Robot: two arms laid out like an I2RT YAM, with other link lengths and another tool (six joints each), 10 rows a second.
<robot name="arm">
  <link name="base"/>
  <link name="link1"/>
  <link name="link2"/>
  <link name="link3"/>
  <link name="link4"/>
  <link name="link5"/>
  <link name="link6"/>
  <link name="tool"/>
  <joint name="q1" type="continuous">
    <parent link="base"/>
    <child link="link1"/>
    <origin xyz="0 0 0.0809"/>
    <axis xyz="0 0 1"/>
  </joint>
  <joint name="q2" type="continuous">
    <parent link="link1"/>
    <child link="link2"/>
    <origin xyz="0.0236 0.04 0.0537" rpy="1.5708 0 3.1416"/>
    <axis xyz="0 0 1"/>
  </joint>
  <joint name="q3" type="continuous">
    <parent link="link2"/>
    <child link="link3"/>
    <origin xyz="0.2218 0 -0.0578" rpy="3.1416 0 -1.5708"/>
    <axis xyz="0 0 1"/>
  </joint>
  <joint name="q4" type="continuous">
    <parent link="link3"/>
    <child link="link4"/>
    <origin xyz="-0.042 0.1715 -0.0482" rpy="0 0 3.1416"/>
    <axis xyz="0 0 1"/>
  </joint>
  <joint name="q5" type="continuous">
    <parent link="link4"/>
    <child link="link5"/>
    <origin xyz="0.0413 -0.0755 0.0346" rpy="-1.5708 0 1.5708"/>
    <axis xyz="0 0 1"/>
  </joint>
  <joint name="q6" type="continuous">
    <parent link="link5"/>
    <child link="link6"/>
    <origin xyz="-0.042 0 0.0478" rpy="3.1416 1.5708 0"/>
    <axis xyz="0 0 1"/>
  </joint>
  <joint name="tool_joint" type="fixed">
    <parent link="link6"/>
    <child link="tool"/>
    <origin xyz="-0.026 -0.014 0.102" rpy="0 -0.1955 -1.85"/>
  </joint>
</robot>
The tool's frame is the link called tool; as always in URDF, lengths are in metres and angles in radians. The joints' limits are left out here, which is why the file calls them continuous.
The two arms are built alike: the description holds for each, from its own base.
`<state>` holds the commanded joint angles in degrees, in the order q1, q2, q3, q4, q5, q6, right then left.
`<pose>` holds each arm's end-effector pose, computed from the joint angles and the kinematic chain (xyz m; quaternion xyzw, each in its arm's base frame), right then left.
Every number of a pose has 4 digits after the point. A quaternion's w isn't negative.
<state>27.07 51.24 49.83 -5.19 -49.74 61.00 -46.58 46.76 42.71 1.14 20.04 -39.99</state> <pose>0.1226 0.2028 0.3217 -0.4443 -0.6428 -0.6046 0.1541 0.1305 -0.2240 0.2800 0.5309 0.4002 -0.2526 0.7030</pose>
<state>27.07 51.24 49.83 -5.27 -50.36 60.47 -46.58 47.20 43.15 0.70 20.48 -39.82</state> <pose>0.1210 0.2028 0.3214 -0.4386 -0.6464 -0.6048 0.1549 0.1301 -0.2250 0.2796 0.5344 0.3999 -0.2548 0.6997</pose>
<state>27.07 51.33 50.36 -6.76 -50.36 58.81 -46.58 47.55 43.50 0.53 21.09 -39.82</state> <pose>0.1205 0.2025 0.3195 -0.4354 -0.6522 -0.6025 0.1486 0.1293 -0.2261 0.2799 0.5368 0.3982 -0.2589 0.6973</pose>
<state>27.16 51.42 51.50 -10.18 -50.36 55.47 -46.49 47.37 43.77 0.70 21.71 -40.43</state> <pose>0.1185 0.2018 0.3153 -0.4292 -0.6645 -0.5961 0.1375 0.1277 -0.2264 0.2831 0.5339 0.3952 -0.2651 0.6989</pose>
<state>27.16 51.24 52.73 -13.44 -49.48 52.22 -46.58 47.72 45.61 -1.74 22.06 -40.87</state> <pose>0.1181 0.2002 0.3125 -0.4256 -0.6733 -0.5926 0.1196 0.1259 -0.2265 0.2853 0.5359 0.4010 -0.2709 0.6918</pose>
